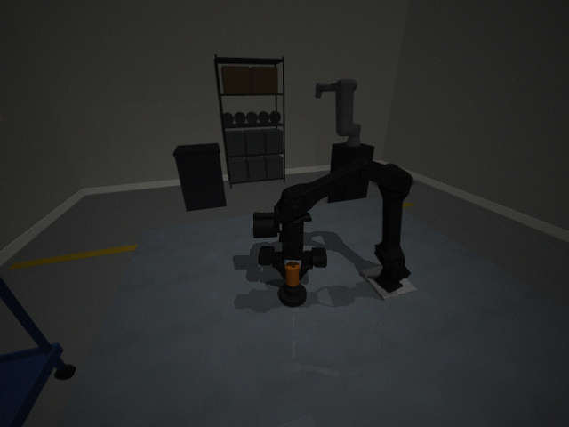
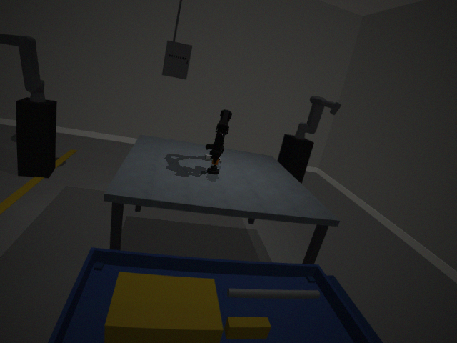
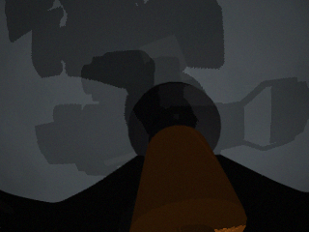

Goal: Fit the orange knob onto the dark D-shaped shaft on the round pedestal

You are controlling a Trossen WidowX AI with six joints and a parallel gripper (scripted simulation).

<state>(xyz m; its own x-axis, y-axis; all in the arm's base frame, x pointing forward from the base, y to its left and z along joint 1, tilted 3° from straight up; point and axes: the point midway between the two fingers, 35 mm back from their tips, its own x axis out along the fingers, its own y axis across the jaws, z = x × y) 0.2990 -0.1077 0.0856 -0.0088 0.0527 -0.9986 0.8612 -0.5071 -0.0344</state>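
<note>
Right now the orange knob is 20 mm above my gripper tip. The rest, counted from my gripper tip: dark round pedestal (40 mm below).
</note>
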